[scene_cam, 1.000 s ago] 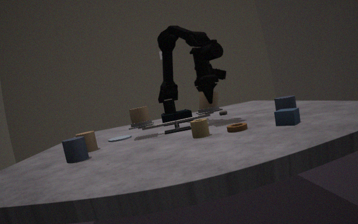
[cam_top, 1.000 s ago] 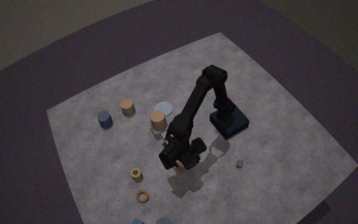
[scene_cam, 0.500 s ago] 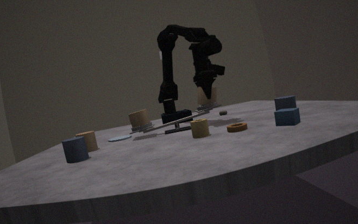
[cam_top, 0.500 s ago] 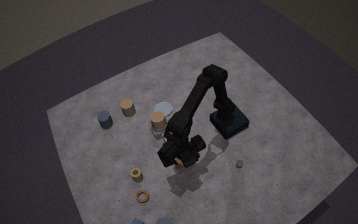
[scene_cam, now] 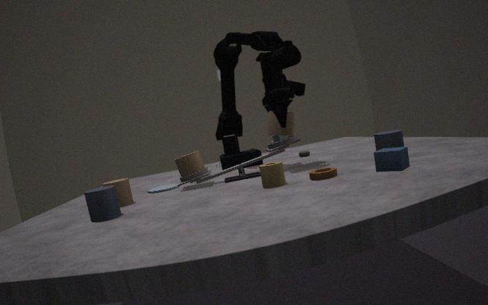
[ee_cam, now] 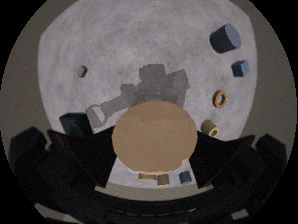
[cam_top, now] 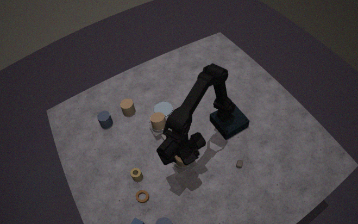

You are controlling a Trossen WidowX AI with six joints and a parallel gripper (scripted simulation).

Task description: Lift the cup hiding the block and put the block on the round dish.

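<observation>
Now: the pale teal block 10 mm to the right of my gripper tip and 30 mm below it. Round my gripper tip: round dish: 100 mm behind, 370 mm to the right, 110 mm below.
</observation>
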